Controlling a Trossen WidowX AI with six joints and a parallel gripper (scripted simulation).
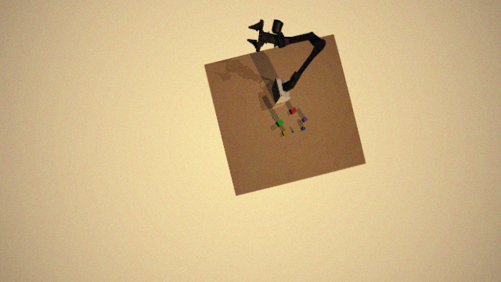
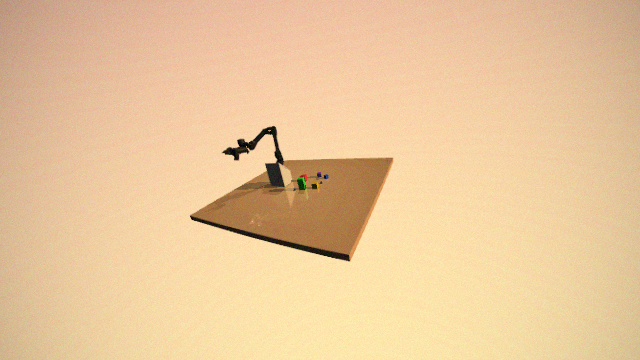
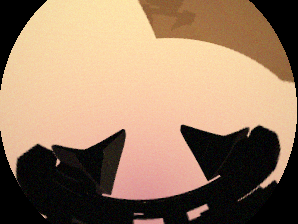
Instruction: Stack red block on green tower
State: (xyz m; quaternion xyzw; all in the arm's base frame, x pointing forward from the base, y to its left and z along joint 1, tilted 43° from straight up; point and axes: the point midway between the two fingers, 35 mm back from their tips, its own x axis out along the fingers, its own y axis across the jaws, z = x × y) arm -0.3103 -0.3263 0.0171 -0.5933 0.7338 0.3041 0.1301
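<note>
Now: gripper tip 52 cm short of the red block, 34 cm to the right of it and 34 cm above it. Also, from my gripper tip: purple block: 62 cm ahead, 44 cm to the left, 35 cm below; yellow block: 71 cm ahead, 23 cm to the left, 34 cm below; tiny grey piece: 71 cm ahead, 31 cm to the left, 36 cm below.
</note>
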